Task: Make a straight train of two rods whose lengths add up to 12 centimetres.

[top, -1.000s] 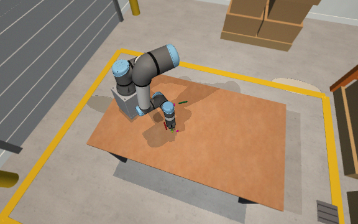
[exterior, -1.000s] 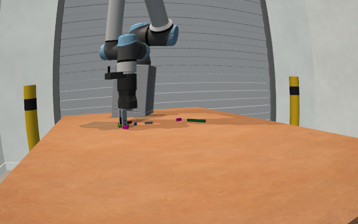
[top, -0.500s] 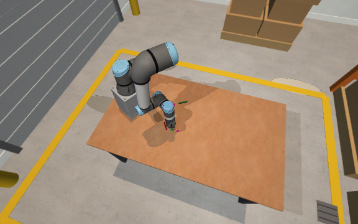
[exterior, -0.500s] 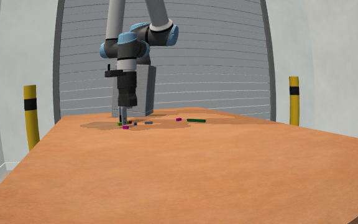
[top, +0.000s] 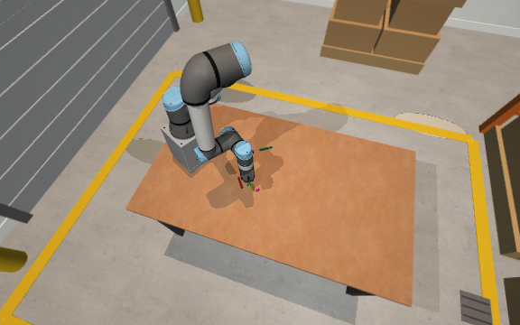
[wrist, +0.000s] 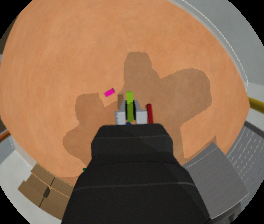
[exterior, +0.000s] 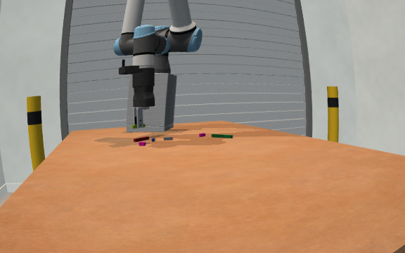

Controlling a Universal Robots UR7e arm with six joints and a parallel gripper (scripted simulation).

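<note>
The grey rod is 2 cm behind my hand, 11 cm to the left of it and 6 cm below it. Also, from my hand: red rod 6 cm behind, 2 cm to the left, 6 cm below; blue rod 2 cm behind, 5 cm to the left, 6 cm below; lime rod 1 cm below.
</note>
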